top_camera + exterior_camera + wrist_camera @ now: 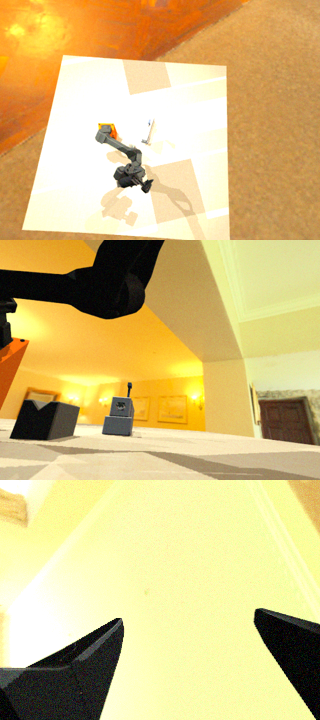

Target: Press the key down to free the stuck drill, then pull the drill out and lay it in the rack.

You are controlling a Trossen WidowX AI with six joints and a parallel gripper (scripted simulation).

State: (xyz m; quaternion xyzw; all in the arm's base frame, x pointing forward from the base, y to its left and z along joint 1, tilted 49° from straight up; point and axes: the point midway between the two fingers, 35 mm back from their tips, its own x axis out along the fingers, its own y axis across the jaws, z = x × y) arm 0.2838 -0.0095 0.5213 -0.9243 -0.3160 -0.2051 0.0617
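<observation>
The key lies 45 cm to the left of my gripper tip and 43 cm below it. The rest, counted from my gripper tip: drill 2 cm behind, 40 cm to the left, 47 cm below; grey stepped block 1 cm behind, 42 cm to the left, 48 cm below.
</observation>
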